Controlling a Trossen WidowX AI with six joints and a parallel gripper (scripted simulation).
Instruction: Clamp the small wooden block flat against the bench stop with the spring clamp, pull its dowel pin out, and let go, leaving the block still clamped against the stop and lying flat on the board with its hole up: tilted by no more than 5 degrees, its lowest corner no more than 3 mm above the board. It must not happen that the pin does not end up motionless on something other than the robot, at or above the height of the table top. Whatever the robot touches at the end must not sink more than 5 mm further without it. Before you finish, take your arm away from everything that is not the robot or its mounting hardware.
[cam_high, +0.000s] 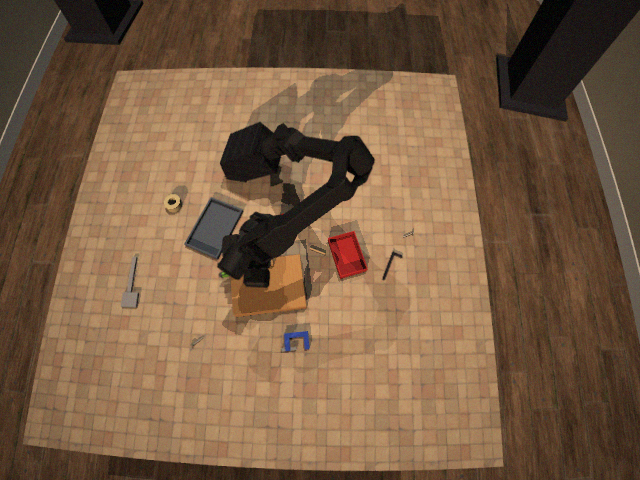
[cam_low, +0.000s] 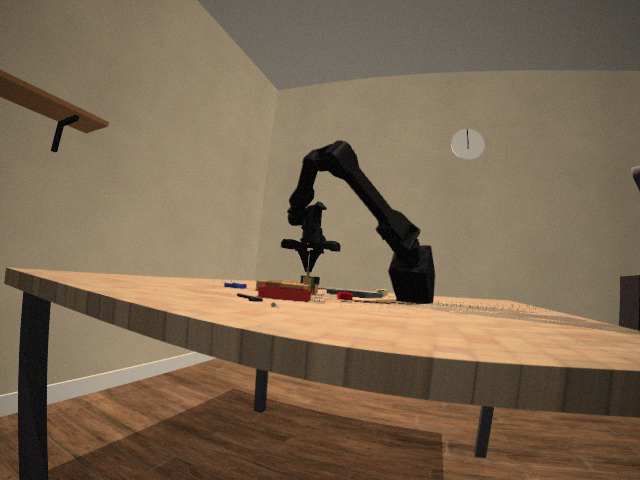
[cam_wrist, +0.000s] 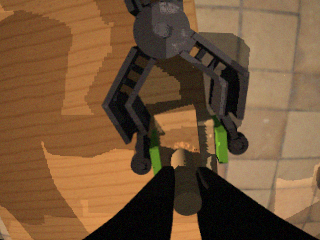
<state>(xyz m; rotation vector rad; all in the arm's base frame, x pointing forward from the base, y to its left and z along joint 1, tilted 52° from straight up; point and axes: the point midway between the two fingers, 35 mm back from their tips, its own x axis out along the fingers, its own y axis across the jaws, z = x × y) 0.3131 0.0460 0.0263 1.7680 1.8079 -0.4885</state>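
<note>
The dowel pin is 40 mm below my hand. The rest, counted from my hand: small wooden block: 60 mm below; then wooden board: 60 mm ahead, 20 mm to the left, 90 mm below; then red knob: 140 mm behind, 20 mm to the left, 90 mm below.
</note>
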